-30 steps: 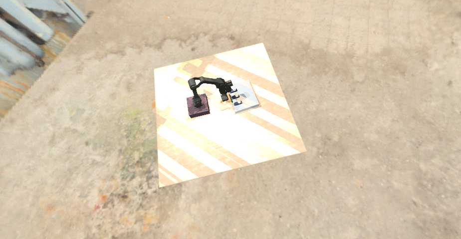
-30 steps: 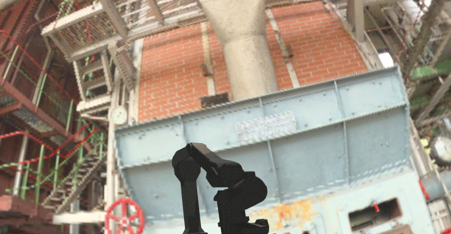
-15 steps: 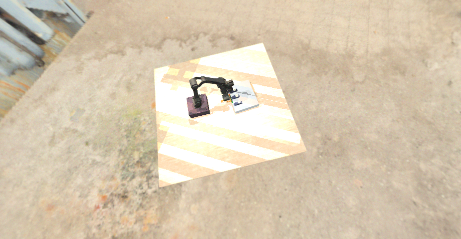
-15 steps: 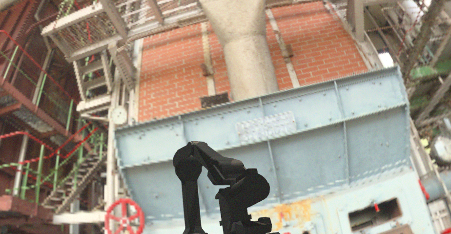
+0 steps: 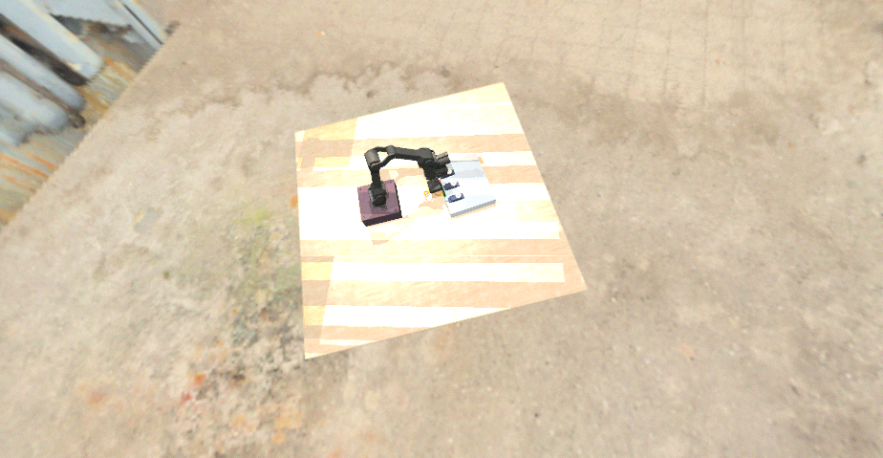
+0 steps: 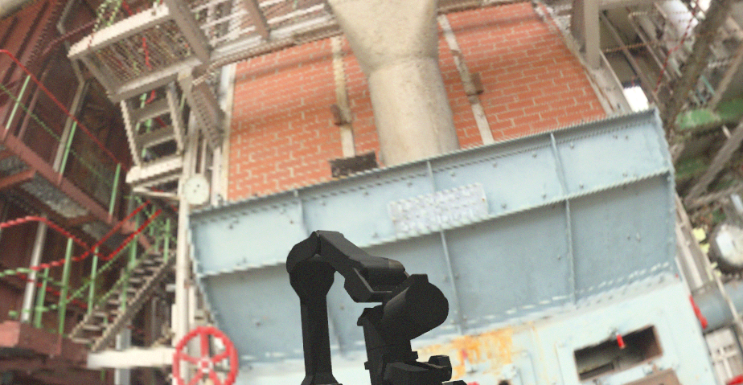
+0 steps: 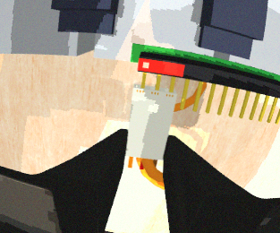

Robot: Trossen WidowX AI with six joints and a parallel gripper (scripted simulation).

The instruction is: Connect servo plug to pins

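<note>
Right now the red band is 4 cm ahead of my gripper tip and 1 cm to the left of it.
</note>
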